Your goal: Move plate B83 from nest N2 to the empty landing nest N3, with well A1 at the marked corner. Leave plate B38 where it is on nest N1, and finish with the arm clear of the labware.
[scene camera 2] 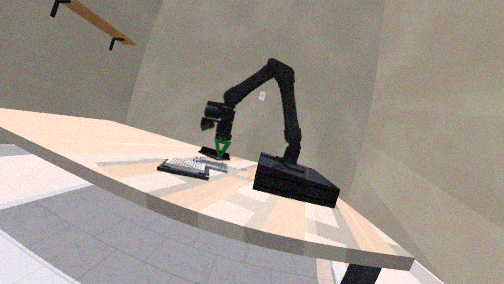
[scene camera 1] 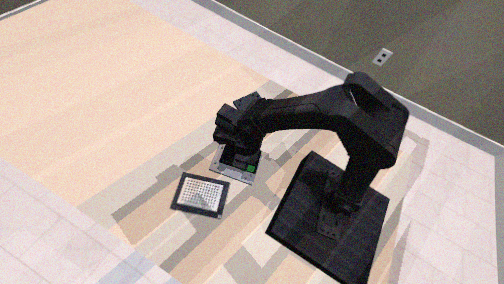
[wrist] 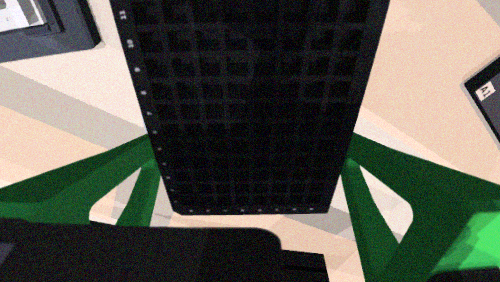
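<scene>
My gripper (scene camera 1: 241,159) (scene camera 2: 222,150) (wrist: 250,141) has green fingers shut on a black well plate (scene camera 1: 229,156) (scene camera 2: 212,153) (wrist: 250,75), apparently B83. It is held level above the light grey nest (scene camera 1: 231,174) (scene camera 2: 218,167), which it partly covers in scene camera 1. In the wrist view column numbers run along its left edge, and the grey nest is hidden beneath it. The white plate (scene camera 1: 200,194) (scene camera 2: 182,163) (wrist: 17,15), apparently B38, sits in a dark nest (scene camera 1: 196,213) (scene camera 2: 182,173) (wrist: 75,41). Printed nest names cannot be read.
Another dark nest (scene camera 1: 247,100) (wrist: 492,107) lies behind the grey one; its A1 label (wrist: 485,91) shows at the wrist view's right. The arm stands on a black base block (scene camera 1: 295,210) (scene camera 2: 295,185). A wall shelf (scene camera 2: 95,20) is far off.
</scene>
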